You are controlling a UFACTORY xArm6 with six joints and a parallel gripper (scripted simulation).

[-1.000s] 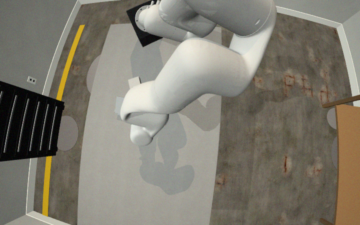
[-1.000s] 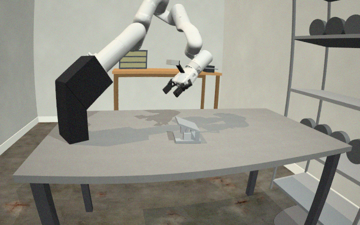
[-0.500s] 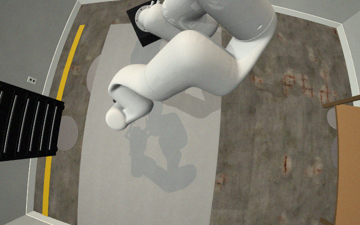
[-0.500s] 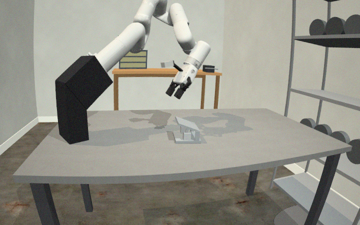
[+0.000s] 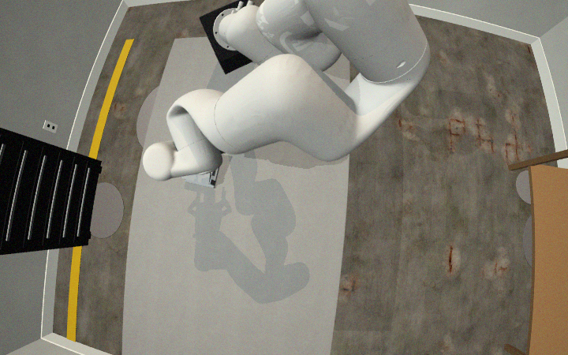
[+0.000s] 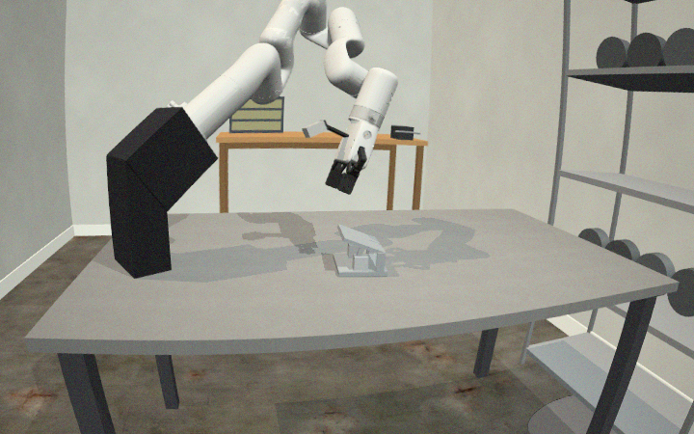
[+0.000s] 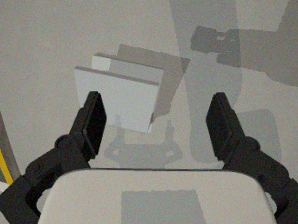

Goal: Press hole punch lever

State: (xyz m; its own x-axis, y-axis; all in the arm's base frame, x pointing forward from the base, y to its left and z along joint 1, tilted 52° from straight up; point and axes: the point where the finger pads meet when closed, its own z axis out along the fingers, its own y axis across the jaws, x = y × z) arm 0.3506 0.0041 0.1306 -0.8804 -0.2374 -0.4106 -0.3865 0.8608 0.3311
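Right now my hand is 60 mm short of the hole punch lever, 40 mm to the left of it and 120 mm above it. Also, from my hand: hole punch: 70 mm ahead, 40 mm to the right, 140 mm below.
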